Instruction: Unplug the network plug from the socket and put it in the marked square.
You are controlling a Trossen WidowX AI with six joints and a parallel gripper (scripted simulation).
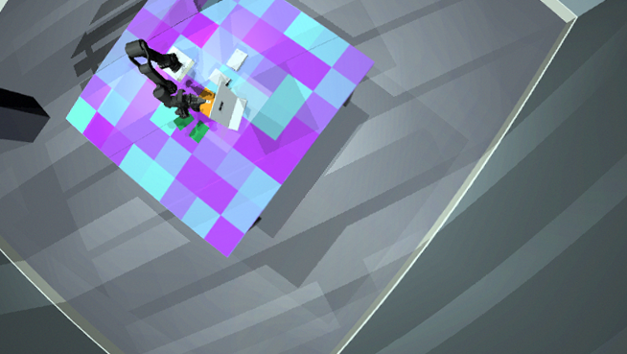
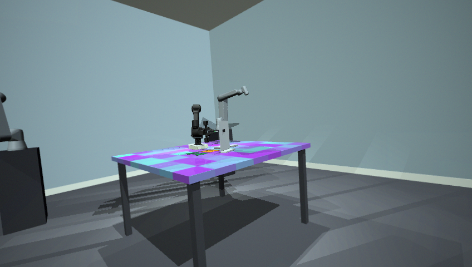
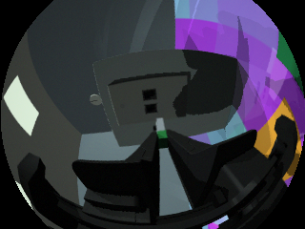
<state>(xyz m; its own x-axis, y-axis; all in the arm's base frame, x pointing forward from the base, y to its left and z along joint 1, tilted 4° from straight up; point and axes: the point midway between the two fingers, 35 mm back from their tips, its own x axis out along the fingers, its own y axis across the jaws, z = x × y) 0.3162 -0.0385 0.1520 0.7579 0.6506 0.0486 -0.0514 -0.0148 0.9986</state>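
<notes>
Now: gripper tip 8 cm short of the grey upright panel, 4 cm to the right of it and 6 cm above it. The rest, counted from my gripper tip: network plug right at my gripper tip.
</notes>
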